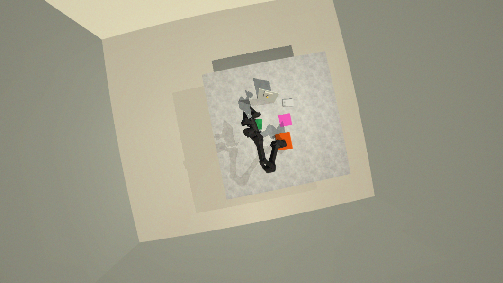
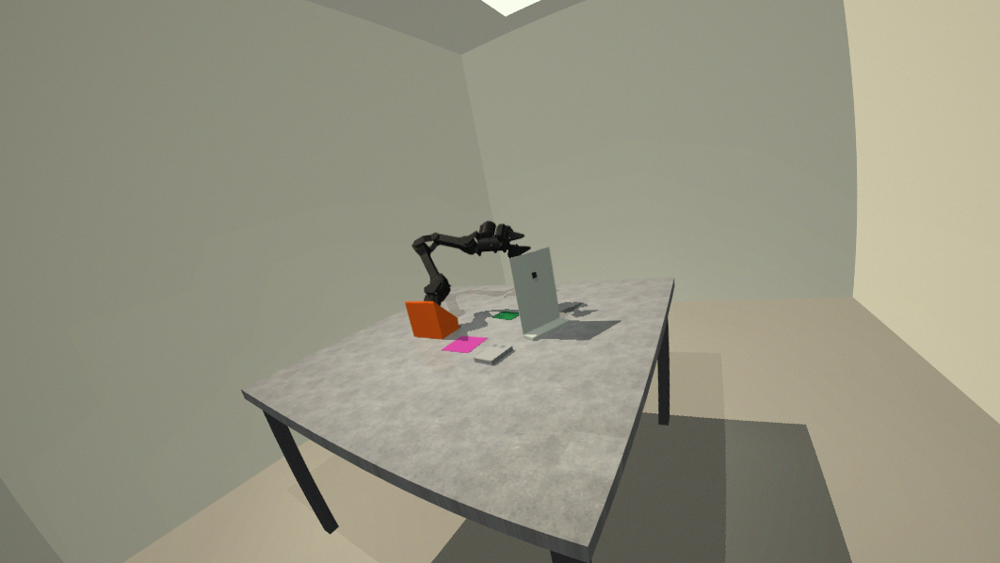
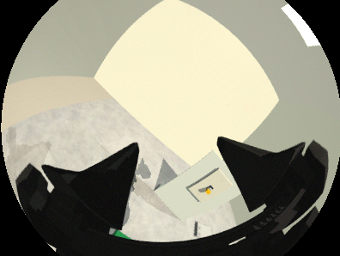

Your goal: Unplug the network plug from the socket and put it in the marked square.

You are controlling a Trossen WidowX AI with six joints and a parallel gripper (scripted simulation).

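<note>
My gripper tip is 21 cm to the left of the network plug, 8 cm above it and 7 cm short of it. The rest, counted from my gripper tip: pale upright panel (22 cm to the right, 15 cm below, 9 cm ahead); flat pink square (34 cm to the right, 28 cm below, 16 cm behind).
</note>
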